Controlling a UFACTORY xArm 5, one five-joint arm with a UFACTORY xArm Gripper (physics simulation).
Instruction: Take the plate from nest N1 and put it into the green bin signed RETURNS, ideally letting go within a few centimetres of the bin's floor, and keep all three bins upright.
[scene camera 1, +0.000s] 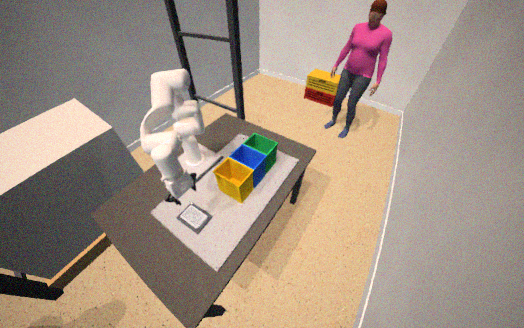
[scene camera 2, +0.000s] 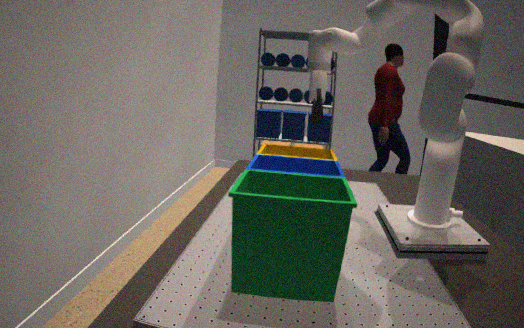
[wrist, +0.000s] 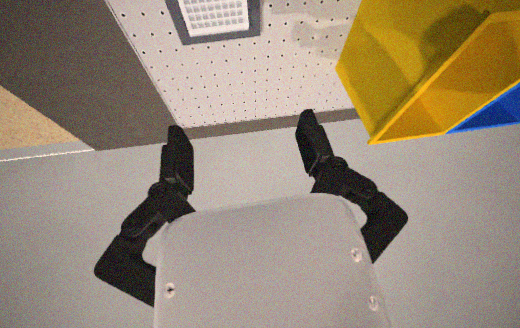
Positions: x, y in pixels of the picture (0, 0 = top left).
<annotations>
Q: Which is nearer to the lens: the blue bin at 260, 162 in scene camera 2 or the green bin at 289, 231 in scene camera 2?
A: The green bin.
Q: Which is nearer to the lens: the yellow bin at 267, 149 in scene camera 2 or the green bin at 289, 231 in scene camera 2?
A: The green bin.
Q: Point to my gripper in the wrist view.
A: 243, 129
</annotations>
